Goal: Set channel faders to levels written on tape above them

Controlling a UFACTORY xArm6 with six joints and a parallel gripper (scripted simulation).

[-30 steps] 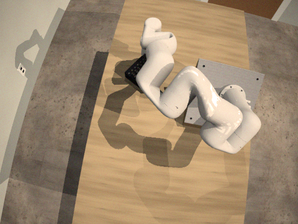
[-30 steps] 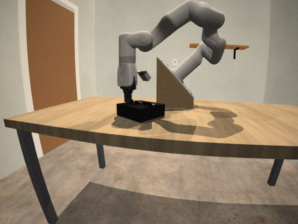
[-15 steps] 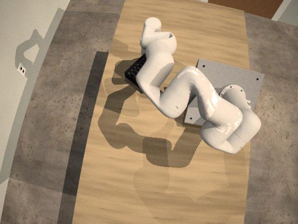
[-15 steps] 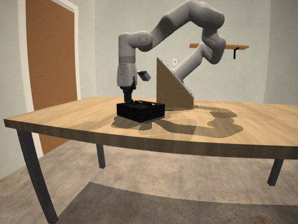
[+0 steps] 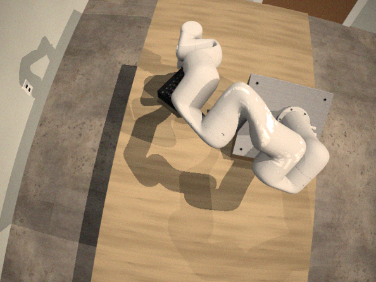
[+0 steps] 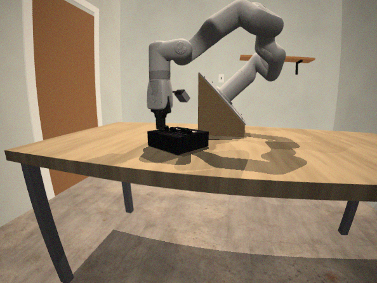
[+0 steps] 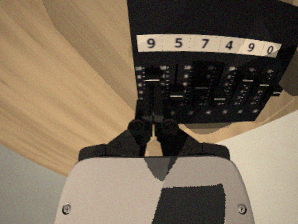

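Now: the channel 4 fader cap 60 mm to the left of my hand, 20 mm ahead of it and 10 mm below it. The rest, counted from my hand: channel 6 fader cap (110 mm to the left, 30 mm ahead, 10 mm below); master fader cap (130 mm to the left, 50 mm ahead, 10 mm below).
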